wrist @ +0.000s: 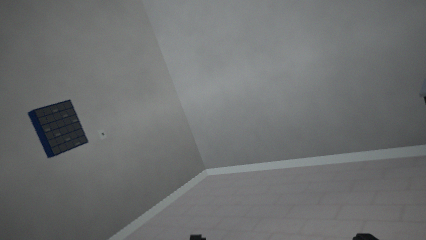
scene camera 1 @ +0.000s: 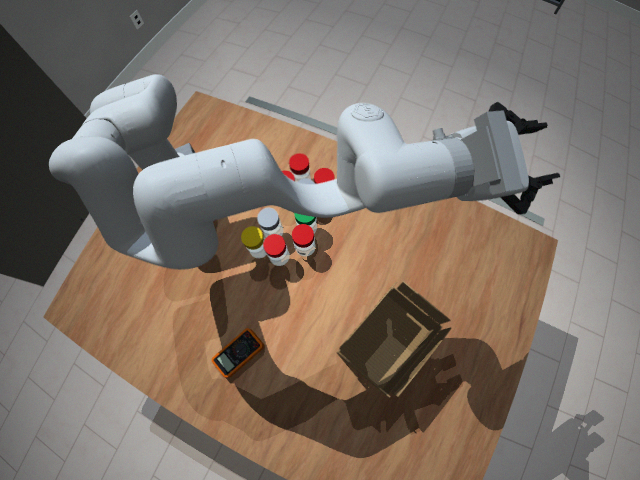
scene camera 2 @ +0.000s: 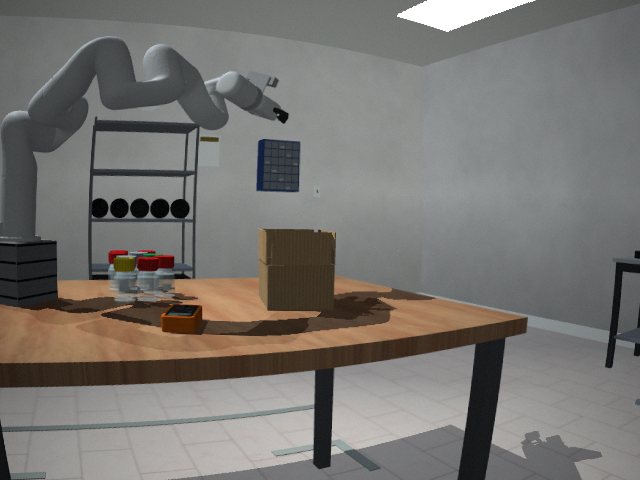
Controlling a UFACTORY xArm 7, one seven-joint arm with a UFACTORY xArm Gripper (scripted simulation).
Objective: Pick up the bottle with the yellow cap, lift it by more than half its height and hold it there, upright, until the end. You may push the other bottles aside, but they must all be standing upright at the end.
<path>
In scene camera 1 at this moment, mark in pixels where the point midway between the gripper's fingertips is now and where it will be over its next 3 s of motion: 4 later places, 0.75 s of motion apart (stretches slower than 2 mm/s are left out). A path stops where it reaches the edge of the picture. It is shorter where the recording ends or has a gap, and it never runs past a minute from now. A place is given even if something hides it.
My gripper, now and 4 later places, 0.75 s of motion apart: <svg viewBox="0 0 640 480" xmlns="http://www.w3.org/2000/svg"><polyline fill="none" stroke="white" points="546,152 511,105 447,93 383,117 323,157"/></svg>
</path>
